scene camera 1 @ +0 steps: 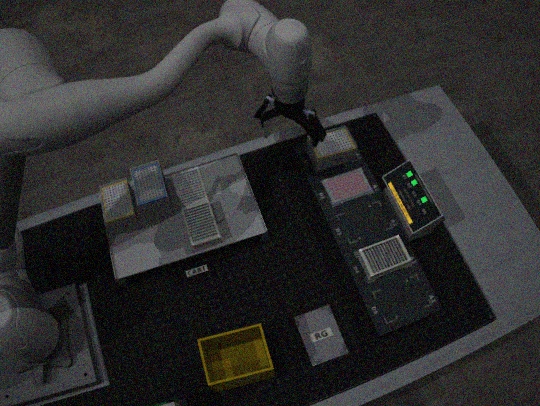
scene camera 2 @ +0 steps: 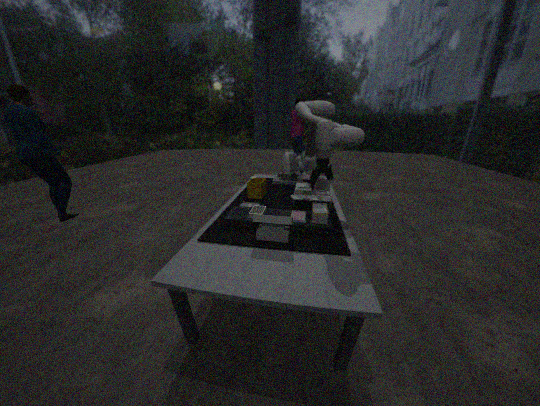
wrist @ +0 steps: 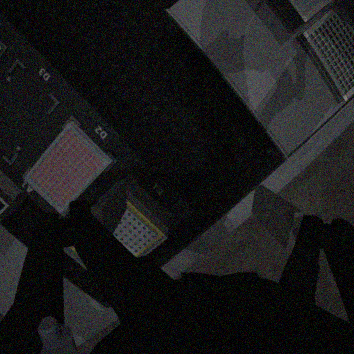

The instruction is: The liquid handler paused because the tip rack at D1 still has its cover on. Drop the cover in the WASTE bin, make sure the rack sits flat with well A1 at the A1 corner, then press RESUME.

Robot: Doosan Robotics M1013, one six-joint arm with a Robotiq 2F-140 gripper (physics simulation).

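Frame: origin at the arm's base, x ahead, y left, z up, level; metres.
Seen in the pictures: gripper, fingertip midpoint: (scene camera 1: 289,142) (scene camera 2: 320,192) (wrist: 190,196); arm's base, origin of the base link: (scene camera 1: 42,339) (scene camera 2: 288,177).
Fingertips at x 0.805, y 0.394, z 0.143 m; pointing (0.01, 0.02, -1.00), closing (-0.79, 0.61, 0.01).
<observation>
Offsets run from my fingertips to a thing's middle. "spot": to the spot under its first point.
The tip rack @(dx +0.133, dy +0.012, dz -0.060 m) (scene camera 1: 336,143) (scene camera 2: 320,213) (wrist: 138,232) with a yellow rim stands at D1, at the far end of the dark deck; its clear cover and well A1 cannot be made out in the dark. My gripper (scene camera 1: 290,128) (scene camera 2: 321,181) (wrist: 190,196) is open and empty, above and beside the rack, with one finger close to it in the scene camera 1 view and partly hiding it in the wrist view. The yellow WASTE bin @(dx -0.256, dy -0.542, dz -0.107 m) (scene camera 1: 236,350) (scene camera 2: 256,188) stands near the front edge. The control panel @(spot: dx +0.311, dy -0.246, dz -0.052 m) (scene camera 1: 417,204) shows green squares and an orange bar; the RESUME label is unreadable.
A pink plate @(dx +0.150, dy -0.110, dz -0.114 m) (scene camera 1: 347,185) (wrist: 70,167) sits at D2, next to the rack. A white slotted labware @(dx +0.184, dy -0.356, dz -0.105 m) (scene camera 1: 385,256) sits further along the deck. The cart tray @(dx -0.351, dy -0.091, dz -0.142 m) (scene camera 1: 137,257) (wrist: 225,25) holds a blue rack @(dx -0.413, dy -0.031, dz -0.024 m) (scene camera 1: 148,182), a yellow-rimmed rack @(dx -0.520, dy -0.044, dz -0.057 m) (scene camera 1: 117,200) and two white pieces. An RG pad @(dx -0.029, dy -0.511, dz -0.168 m) (scene camera 1: 325,350) lies beside the bin.
</observation>
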